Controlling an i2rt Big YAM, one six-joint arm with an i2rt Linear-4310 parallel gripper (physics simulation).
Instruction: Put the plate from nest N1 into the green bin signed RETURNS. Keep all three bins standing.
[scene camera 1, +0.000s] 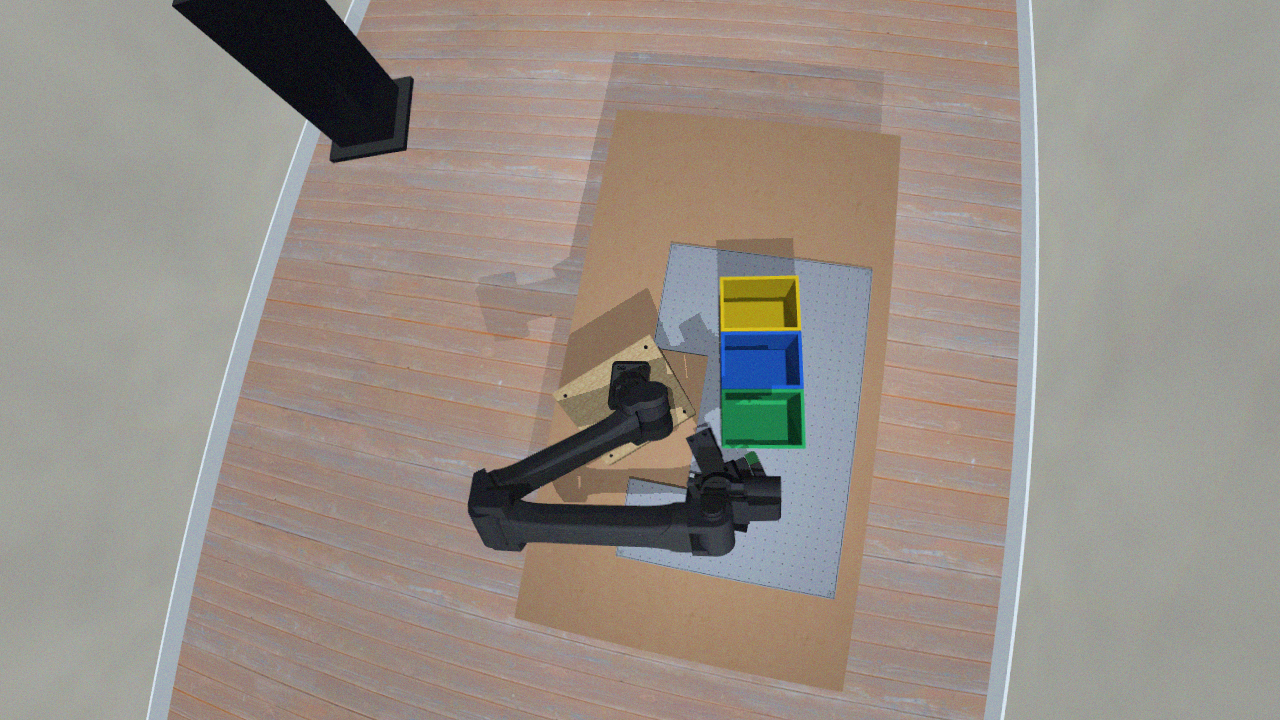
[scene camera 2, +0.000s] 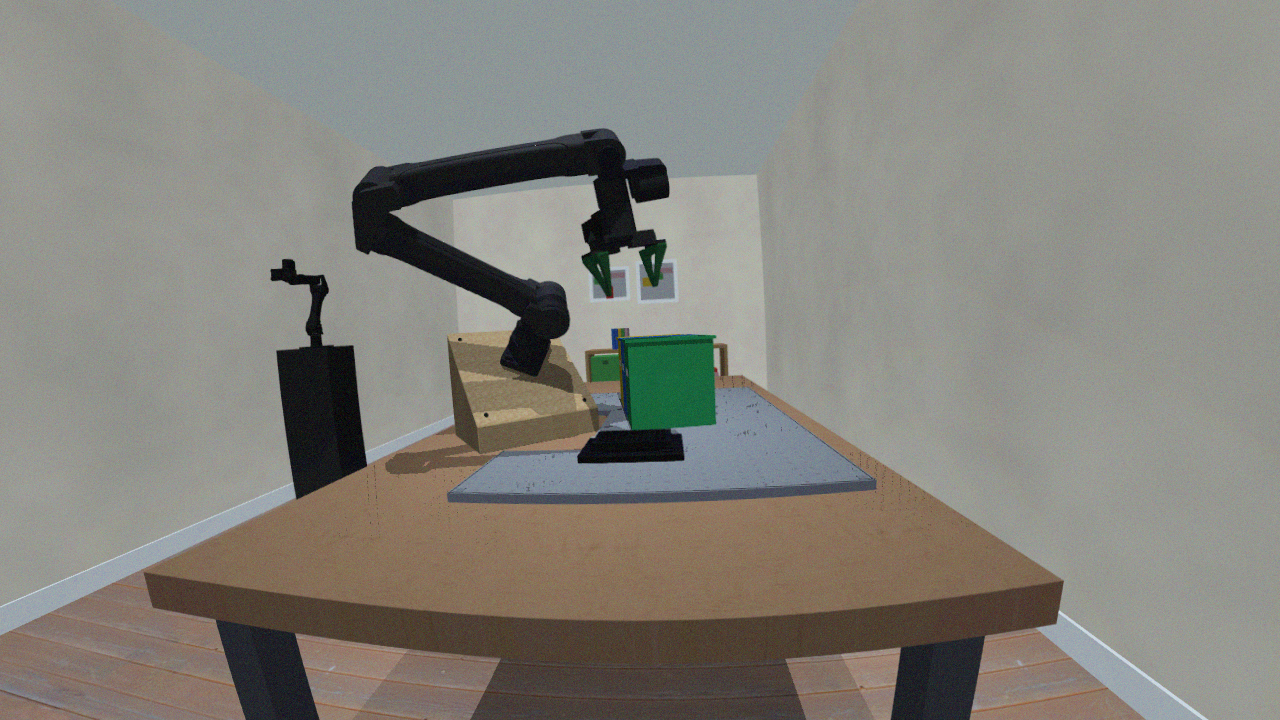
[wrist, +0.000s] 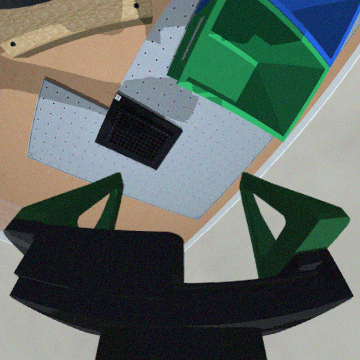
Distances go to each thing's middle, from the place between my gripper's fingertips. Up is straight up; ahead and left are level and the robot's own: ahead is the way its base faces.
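My gripper is 12 cm to the right of the green bin (scene camera 2: 670, 383), 8 cm short of it and 18 cm above it. Counting from my hand, I find the blue bin (scene camera 1: 761, 359) 9 cm ahead, 25 cm to the left and 18 cm below; going by their middles, it is the farthest from my gripper of the things named here. The black nest (scene camera 2: 648, 456) is 8 cm to the right of my hand, 2 cm behind it and 26 cm below it, while the black plate (scene camera 2: 652, 439) is 25 cm below my hand, 2 cm behind it and 8 cm to the right of it.
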